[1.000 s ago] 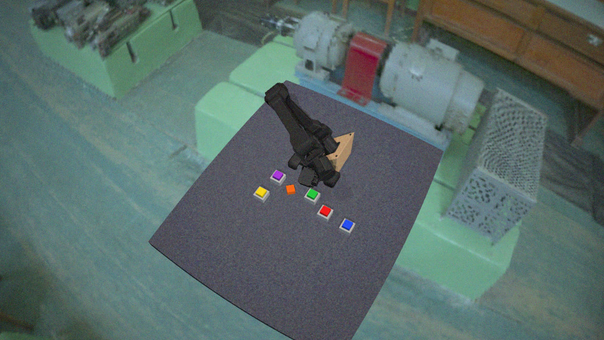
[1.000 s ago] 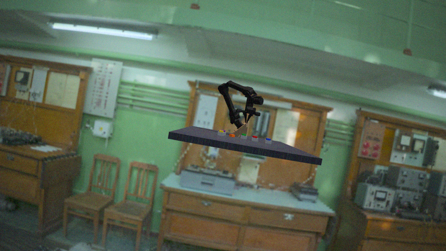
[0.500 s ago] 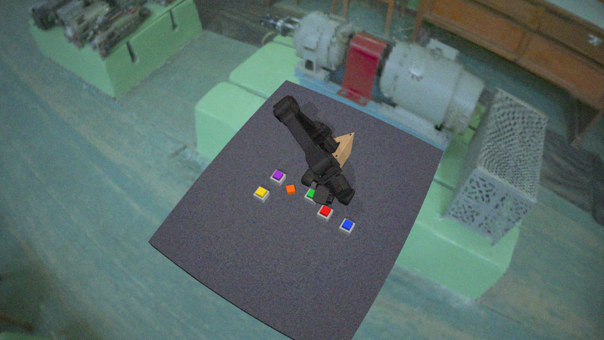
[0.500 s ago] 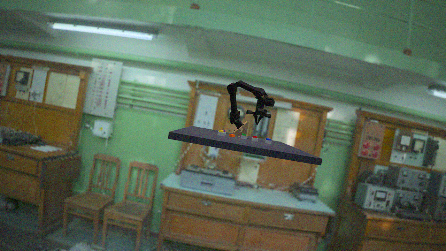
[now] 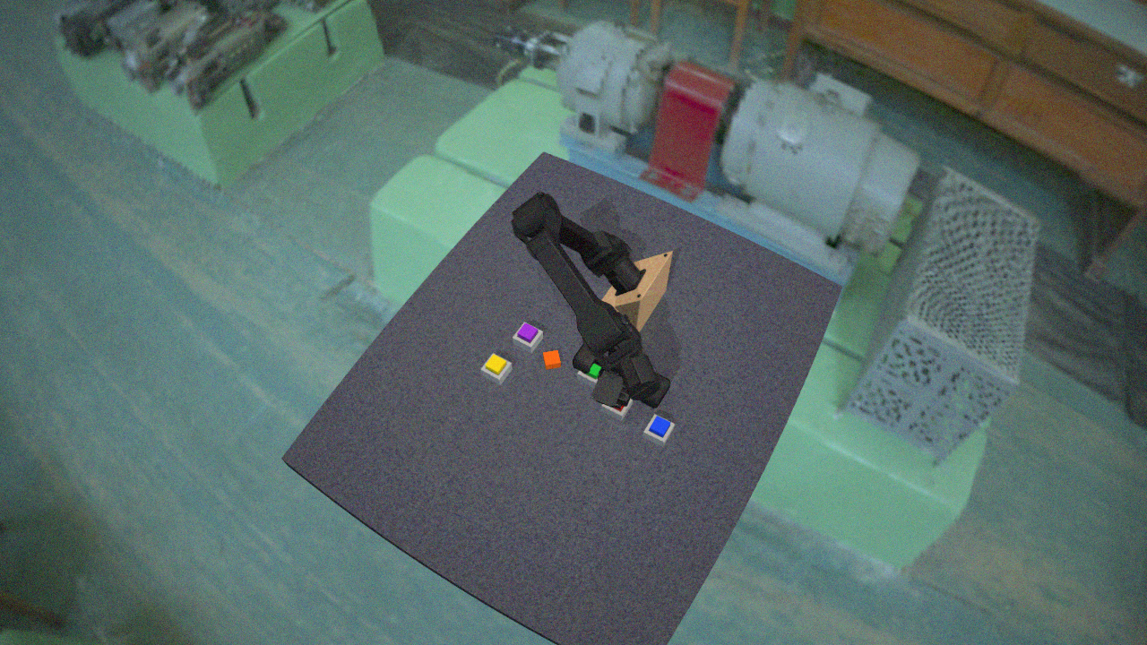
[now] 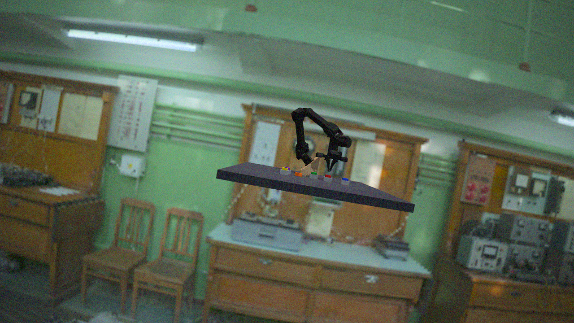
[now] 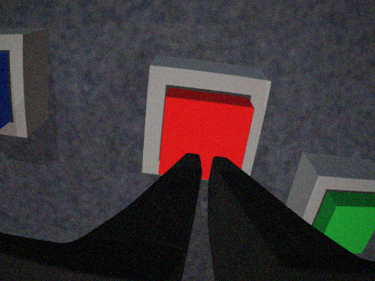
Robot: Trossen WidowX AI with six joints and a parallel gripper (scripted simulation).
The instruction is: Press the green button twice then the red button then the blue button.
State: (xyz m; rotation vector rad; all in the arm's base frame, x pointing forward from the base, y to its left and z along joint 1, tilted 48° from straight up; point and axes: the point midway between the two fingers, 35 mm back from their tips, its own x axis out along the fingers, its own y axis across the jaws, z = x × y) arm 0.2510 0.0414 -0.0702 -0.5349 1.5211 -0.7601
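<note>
Now: gripper tip 30 mm above the red button. Round my gripper tip: blue button: 100 mm to the left, 30 mm below, 20 mm ahead; green button: 80 mm to the right, 50 mm behind, 30 mm below; orange block: 170 mm to the right, 50 mm below, 40 mm behind.
</note>
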